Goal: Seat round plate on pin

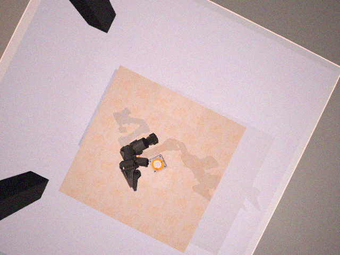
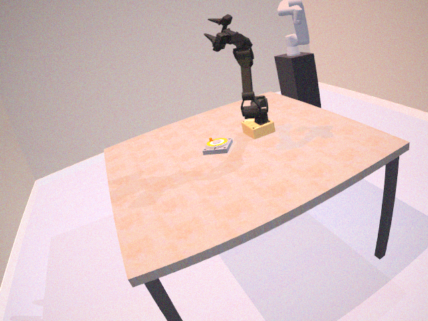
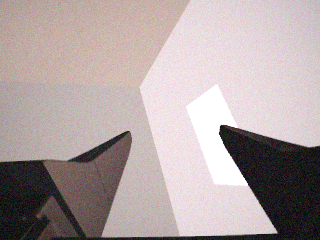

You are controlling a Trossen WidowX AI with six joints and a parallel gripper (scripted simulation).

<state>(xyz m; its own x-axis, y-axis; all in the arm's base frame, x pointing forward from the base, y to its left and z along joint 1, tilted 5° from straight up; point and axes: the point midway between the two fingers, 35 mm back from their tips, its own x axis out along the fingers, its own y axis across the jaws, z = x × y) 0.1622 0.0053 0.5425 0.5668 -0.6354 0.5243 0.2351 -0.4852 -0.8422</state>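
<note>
Right now my gripper tip is 58 cm above the round plate, 7 cm short of it and 6 cm to the left of it. Also, from my gripper tip: grey square base: 59 cm below, 7 cm ahead, 4 cm to the right.
</note>
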